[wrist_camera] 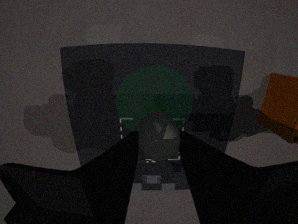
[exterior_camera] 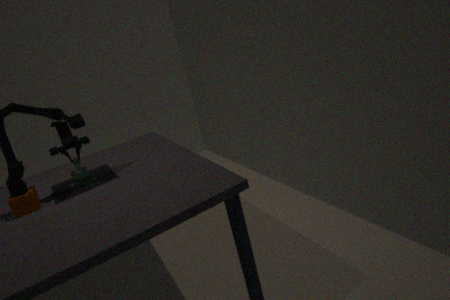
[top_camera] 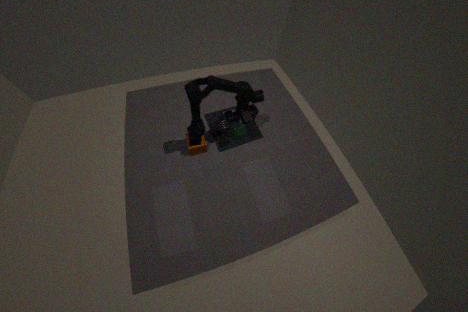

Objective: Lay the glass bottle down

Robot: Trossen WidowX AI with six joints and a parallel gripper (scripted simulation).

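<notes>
The dark mat is 2 cm behind my gripper tip, 8 cm to the left of it and 14 cm below it. Also, from my gripper tip: glass bottle 5 cm below.
</notes>
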